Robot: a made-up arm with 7 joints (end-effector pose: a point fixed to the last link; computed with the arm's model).
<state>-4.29 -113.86 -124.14 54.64 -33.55 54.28 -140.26</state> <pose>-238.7 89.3 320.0 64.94 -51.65 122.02</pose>
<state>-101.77 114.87 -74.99 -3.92 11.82 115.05 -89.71</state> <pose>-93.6 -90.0 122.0 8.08 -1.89 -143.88</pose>
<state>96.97 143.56 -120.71 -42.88 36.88 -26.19 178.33</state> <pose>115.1 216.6 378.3 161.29 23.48 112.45</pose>
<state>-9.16 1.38 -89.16 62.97 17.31 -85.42 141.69</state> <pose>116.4 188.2 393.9 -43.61 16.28 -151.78</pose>
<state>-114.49 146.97 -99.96 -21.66 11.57 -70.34 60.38</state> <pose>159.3 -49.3 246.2 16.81 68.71 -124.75</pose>
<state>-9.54 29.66 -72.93 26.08 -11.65 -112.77 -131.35</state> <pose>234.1 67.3 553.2 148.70 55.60 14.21</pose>
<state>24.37 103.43 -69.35 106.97 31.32 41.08 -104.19</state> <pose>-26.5 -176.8 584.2 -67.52 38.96 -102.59</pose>
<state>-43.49 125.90 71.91 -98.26 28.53 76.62 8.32</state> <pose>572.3 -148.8 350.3 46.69 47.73 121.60</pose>
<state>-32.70 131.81 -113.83 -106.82 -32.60 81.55 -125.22</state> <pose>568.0 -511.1 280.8 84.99 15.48 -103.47</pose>
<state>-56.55 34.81 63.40 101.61 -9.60 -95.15 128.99</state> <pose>9.5 -164.0 15.1 61.35 14.27 154.51</pose>
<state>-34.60 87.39 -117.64 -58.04 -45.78 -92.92 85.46</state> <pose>204.8 -174.0 263.4 0.79 61.32 -24.30</pose>
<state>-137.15 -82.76 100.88 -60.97 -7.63 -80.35 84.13</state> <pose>-37.9 -70.3 373.3 -20.74 22.90 -173.77</pose>
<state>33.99 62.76 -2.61 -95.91 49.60 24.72 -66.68</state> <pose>245.4 305.1 296.7 11.41 10.63 153.76</pose>
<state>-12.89 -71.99 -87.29 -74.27 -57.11 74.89 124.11</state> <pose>517.2 49.1 625.6 178.17 48.61 105.74</pose>
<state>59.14 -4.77 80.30 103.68 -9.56 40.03 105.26</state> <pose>490.7 -444.8 194.1 -63.49 42.70 84.47</pose>
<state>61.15 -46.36 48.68 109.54 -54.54 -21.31 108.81</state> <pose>662.7 -319.3 394.1 57.82 60.79 -100.16</pose>
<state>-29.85 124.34 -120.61 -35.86 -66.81 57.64 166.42</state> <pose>285.7 126.3 60.6 -7.18 41.54 -65.23</pose>
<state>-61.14 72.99 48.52 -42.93 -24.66 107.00 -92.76</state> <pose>354.5 -280.4 639.7 -148.88 2.46 -34.84</pose>
